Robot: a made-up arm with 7 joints.
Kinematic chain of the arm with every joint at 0, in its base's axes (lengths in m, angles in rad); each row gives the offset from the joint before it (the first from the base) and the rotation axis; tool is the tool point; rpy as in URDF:
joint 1: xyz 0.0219 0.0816 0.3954 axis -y
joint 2: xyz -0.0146 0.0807 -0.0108 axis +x
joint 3: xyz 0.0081 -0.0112 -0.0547 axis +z
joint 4: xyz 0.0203 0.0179 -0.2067 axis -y
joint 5: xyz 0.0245 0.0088 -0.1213 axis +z
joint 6: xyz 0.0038 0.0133 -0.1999 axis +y
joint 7: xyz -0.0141 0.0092 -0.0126 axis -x
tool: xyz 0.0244 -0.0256 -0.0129 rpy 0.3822 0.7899 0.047
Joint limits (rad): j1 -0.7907..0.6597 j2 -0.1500..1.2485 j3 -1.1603..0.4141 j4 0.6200..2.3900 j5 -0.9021..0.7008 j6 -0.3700..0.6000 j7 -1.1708..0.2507
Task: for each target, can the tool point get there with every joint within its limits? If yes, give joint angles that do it. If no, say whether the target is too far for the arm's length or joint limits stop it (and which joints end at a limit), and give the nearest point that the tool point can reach.
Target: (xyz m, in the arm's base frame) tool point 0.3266 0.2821 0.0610
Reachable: yes | joints -0.2437 0.6254 -0.1687 1.4459 -0.3467 -0.0042 -0.7013
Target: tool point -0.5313 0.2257 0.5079
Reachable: no: joint limits stop it (at a limit: joint 1, joint 2, joint 3, joint 4, joint 5, joint 6, joint 7) | nearest point -0.0658 0.0890 0.1818 | short by 0.585 m
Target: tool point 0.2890 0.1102 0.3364
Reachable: yes | joints -0.1296 0.1397 -0.2764 2.2296 -0.4183 0.0147 -0.8630
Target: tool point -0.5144 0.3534 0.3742
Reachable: no: joint limits stop it (at a limit: joint 1, joint 3, joint 4, joint 5, joint 6, joint 7) | nearest point -0.2769 0.4128 -0.0363 | short by 0.478 m
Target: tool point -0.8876 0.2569 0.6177
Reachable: no: too far | nearest point -0.3110 0.2715 -0.0701 | short by 0.898 m
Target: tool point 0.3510 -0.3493 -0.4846
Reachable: no: too far | nearest point 0.2115 -0.1293 -0.1116 | short by 0.455 m
